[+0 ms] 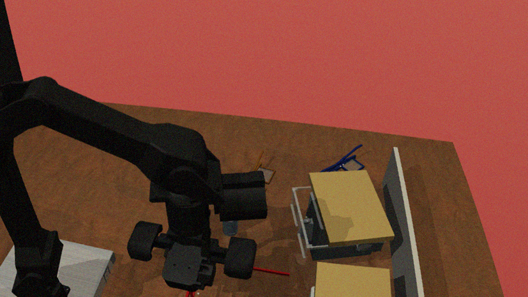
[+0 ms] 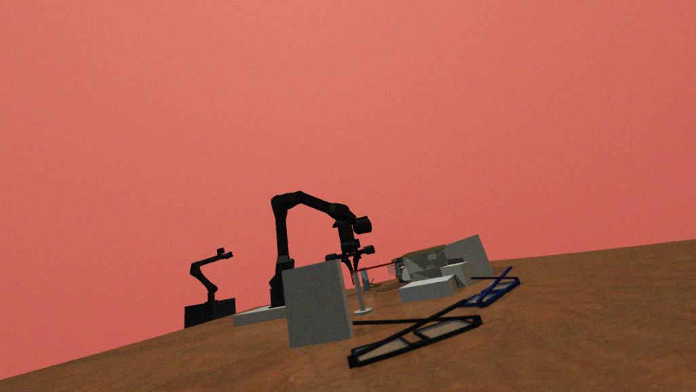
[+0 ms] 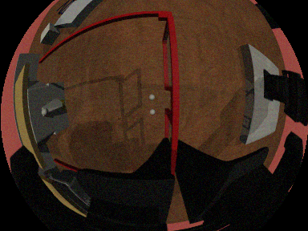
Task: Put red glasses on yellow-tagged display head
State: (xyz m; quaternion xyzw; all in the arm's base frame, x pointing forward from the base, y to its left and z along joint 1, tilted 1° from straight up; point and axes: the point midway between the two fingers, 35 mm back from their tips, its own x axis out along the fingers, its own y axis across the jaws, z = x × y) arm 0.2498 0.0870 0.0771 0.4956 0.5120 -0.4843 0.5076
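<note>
Right now the display head is 22 cm ahead of my gripper tip, 3 cm to the right of it and 1 cm below it. From my gripper tip the other things lie so: white wall 36 cm ahead, 9 cm to the left, 1 cm below; then pale blue cylinder 2 cm ahead, 18 cm to the left, 2 cm below.
</note>
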